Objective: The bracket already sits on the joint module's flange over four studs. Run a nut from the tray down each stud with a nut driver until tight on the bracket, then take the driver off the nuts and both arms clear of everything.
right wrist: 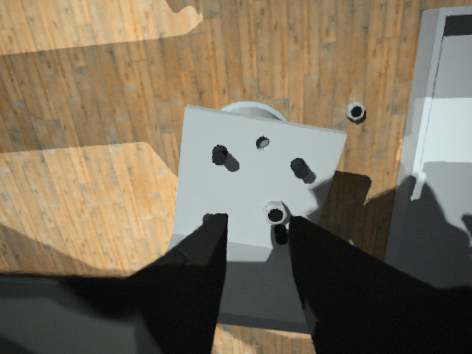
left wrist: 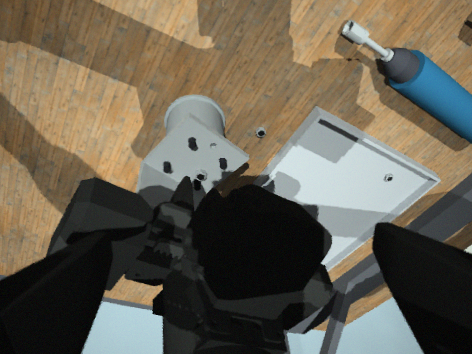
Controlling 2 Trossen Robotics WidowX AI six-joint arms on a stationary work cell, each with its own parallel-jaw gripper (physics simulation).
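Places are measured from the left arm's base along level axes (x ahead, y left, z up), in centimetres.
Where they show: left gripper, fingertip midpoint: (left wrist: 244,241); right gripper, fingertip midpoint: (right wrist: 258,226) (left wrist: 197,186).
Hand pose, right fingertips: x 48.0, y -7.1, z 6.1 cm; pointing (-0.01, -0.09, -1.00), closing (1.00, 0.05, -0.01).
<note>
Things, the pixels of their top centre, and the offset from my right fingertips. "spot": a spot on its surface instead.
- round joint module at its top centre: (right wrist: 252,201) (left wrist: 194,168) dx -0.1, dy -0.3, dz -2.4 cm
- third nut at its top centre: (left wrist: 389,178) dx +24.7, dy +7.9, dz -8.9 cm
- blue nut driver at a spot on its surface: (left wrist: 435,95) spot: dx +14.7, dy +18.1, dz -5.8 cm
The grey bracket (left wrist: 187,127) (right wrist: 240,192) sits on the round joint module (left wrist: 194,114) (right wrist: 256,109). Four dark studs show; the stud at the lower left of the right wrist view is partly hidden by a finger. A nut (left wrist: 201,175) (right wrist: 275,213) is on the bracket beside the near stud (left wrist: 197,185) (right wrist: 280,234), not around it. Another nut (left wrist: 260,132) (right wrist: 356,111) lies on the table; a third nut (left wrist: 388,177) lies in the tray (left wrist: 430,179). My right gripper (left wrist: 197,186) (right wrist: 258,226) is partly open and empty at the bracket. My left gripper is wide open and empty.
The blue nut driver (left wrist: 435,95) lies on the wooden table behind the tray, its pale socket pointing up and left in the left wrist view. The right arm's dark body covers the tray's near left part there. Grey frame bars cross the lower right.
</note>
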